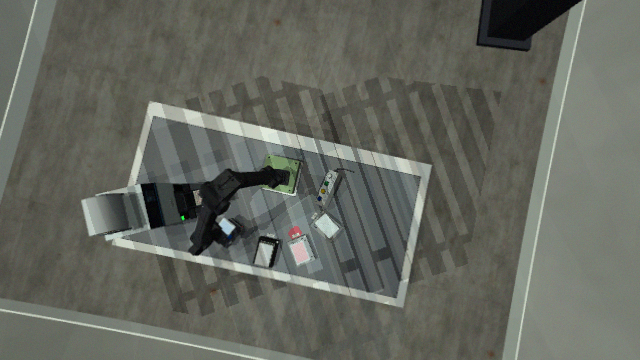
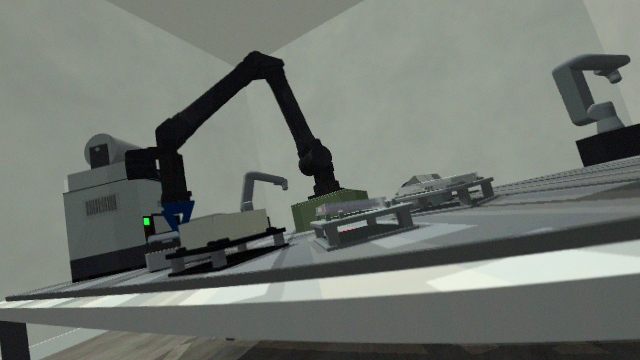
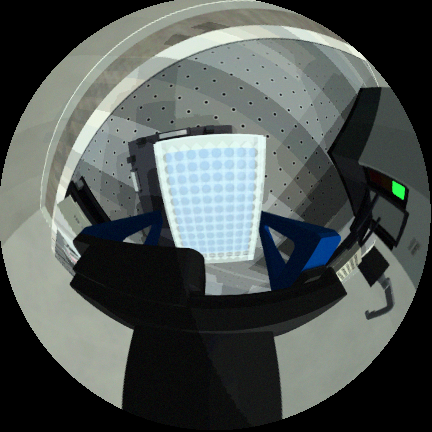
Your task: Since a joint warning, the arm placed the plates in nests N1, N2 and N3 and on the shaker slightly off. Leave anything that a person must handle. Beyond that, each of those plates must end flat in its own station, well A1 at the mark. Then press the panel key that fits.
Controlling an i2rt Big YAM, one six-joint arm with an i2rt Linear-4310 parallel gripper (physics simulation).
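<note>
A white well plate with pale blue wells (image 3: pixel 211 193) (image 1: pixel 226 225) lies on a dark station (image 3: pixel 139 155) near the machine. My gripper (image 3: pixel 209 216) (image 1: pixel 231 234) (image 2: pixel 178 216) is open. Its blue fingers stand on either side of the plate's near end, apart from its sides. A white plate (image 1: pixel 264 251) (image 2: pixel 222 228) sits in a black nest. A pink plate (image 1: pixel 300 251) (image 2: pixel 351 206) sits on a grey nest with a red tag (image 1: pixel 294 231) beside it. Another white plate (image 1: pixel 327 225) (image 2: pixel 441 181) sits turned on a grey nest. The key panel (image 1: pixel 327 187) has green, yellow and blue keys.
A grey machine (image 1: pixel 113 212) (image 2: pixel 107 214) with a green light (image 3: pixel 397 190) stands at the table's left end, close to my gripper. My arm's green base block (image 1: pixel 291 168) (image 2: pixel 331 206) stands mid-table. A dark cabinet (image 1: pixel 510 22) is on the floor far off.
</note>
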